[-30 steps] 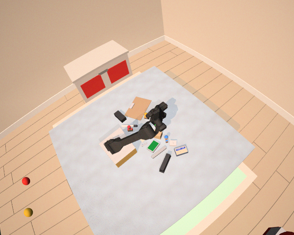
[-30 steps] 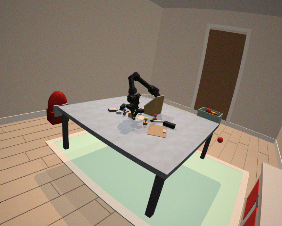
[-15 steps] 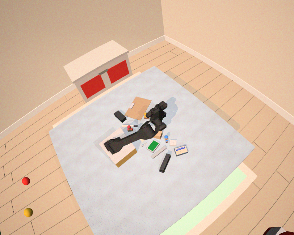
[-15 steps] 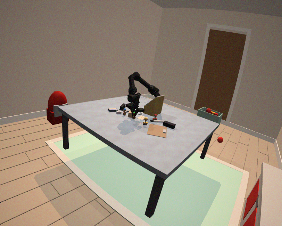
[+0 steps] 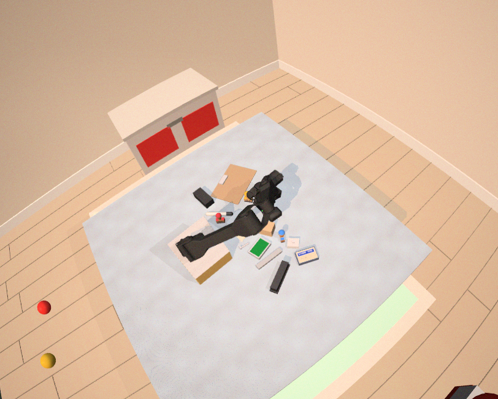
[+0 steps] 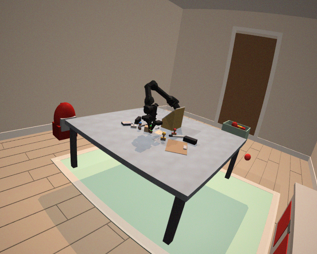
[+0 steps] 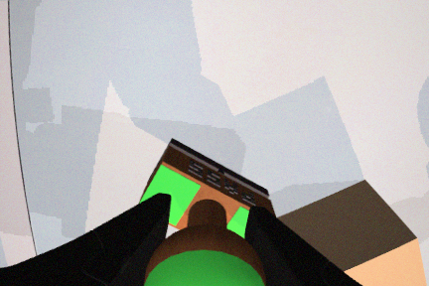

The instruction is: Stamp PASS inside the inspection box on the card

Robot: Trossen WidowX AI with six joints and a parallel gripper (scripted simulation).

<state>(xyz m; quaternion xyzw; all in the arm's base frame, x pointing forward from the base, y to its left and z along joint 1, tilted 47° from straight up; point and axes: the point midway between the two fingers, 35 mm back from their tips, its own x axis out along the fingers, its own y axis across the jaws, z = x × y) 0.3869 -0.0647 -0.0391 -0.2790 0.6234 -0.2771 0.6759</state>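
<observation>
Now: gripper tip 120 mm past the green ink pad, 100 mm to the left of it and 30 mm above it. Round my gripper tip: cream card 110 mm behind, 40 mm below, 20 mm to the left; tan box 50 mm to the right, 40 mm behind, 20 mm below; grey strip 90 mm to the left, 40 mm below, 20 mm behind.
</observation>
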